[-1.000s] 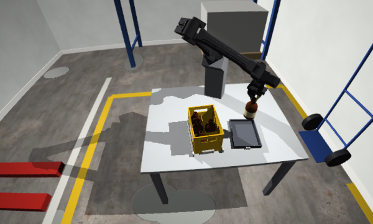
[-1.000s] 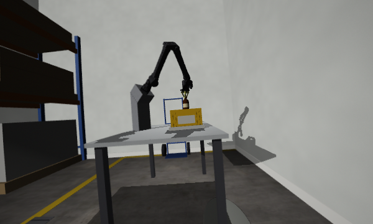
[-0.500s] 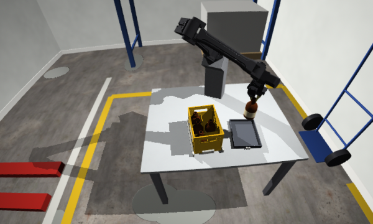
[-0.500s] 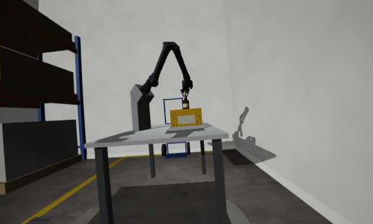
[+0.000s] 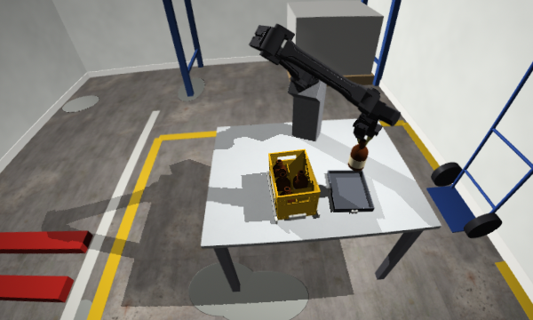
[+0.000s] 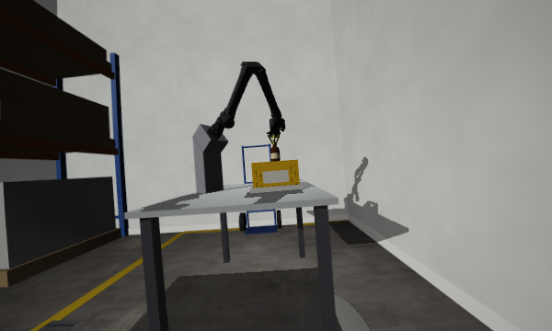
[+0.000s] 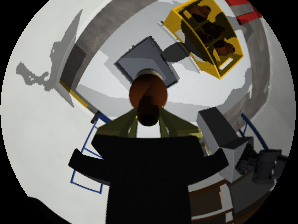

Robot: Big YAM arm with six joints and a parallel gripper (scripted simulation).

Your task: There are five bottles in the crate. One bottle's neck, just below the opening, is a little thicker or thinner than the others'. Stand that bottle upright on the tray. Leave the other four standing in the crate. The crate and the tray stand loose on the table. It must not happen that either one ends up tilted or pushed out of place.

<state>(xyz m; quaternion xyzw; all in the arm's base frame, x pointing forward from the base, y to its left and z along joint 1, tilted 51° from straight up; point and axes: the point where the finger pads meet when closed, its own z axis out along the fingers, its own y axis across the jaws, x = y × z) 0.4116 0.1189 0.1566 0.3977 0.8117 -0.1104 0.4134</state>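
The brown bottle lies 6 cm below my hand. Round my hand: dark tray: 32 cm below, 1 cm to the left; then crate: 26 cm to the right, 24 cm below, 13 cm behind.
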